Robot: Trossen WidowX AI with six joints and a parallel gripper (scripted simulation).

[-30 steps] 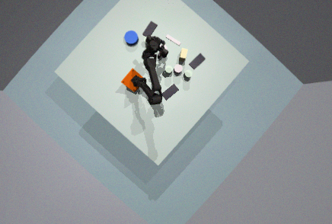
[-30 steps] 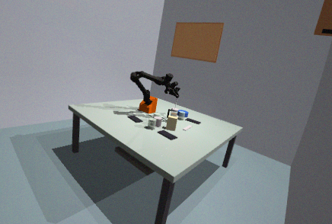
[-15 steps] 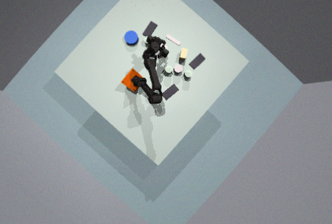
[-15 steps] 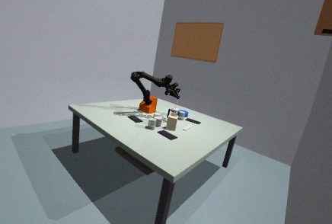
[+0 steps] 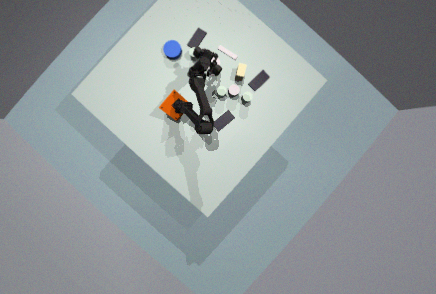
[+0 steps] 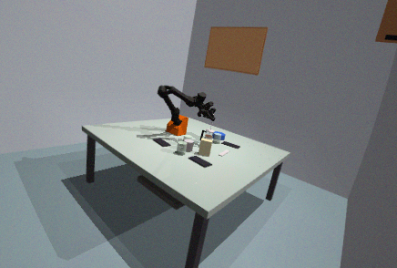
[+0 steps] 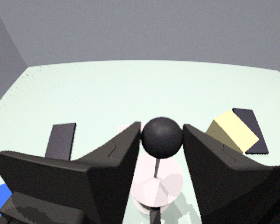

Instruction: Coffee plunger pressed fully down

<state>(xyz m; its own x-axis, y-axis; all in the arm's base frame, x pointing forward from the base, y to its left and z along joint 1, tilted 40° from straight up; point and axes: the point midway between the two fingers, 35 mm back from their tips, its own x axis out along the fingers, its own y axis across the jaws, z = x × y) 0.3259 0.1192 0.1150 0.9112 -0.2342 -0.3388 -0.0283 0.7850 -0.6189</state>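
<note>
My gripper tip is 3 cm past the coffee press and 12 cm above it. Also, from my gripper tip: cream block: 8 cm ahead, 15 cm to the right, 18 cm below; then white bar: 14 cm ahead, 2 cm to the left, 23 cm below; then blue disc: 12 cm behind, 30 cm to the left, 21 cm below.
</note>
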